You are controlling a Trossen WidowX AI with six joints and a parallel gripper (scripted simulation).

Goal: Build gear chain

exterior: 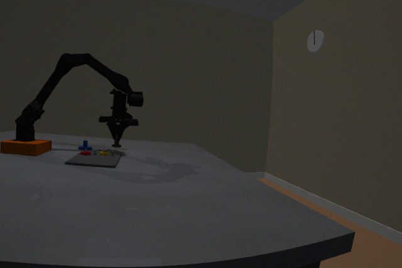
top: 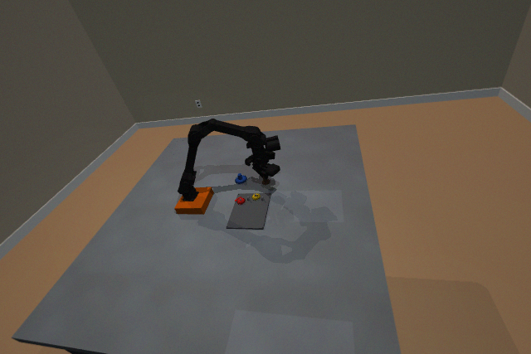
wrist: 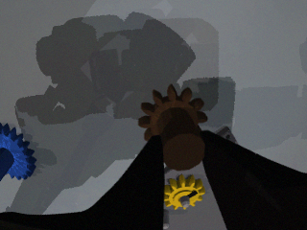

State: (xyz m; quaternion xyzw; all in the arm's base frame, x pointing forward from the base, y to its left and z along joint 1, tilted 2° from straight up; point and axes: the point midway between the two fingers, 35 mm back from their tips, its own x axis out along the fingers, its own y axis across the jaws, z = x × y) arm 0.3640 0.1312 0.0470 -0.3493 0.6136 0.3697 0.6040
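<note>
My gripper tip is 3 cm past the yellow gear, 8 cm to the left of it and 4 cm above it. The rest, counted from my gripper tip: brown gear: 1 cm below; red arrow: 12 cm behind, 10 cm to the right, 5 cm below; red gear: 10 cm behind, 12 cm to the right, 4 cm below.
</note>
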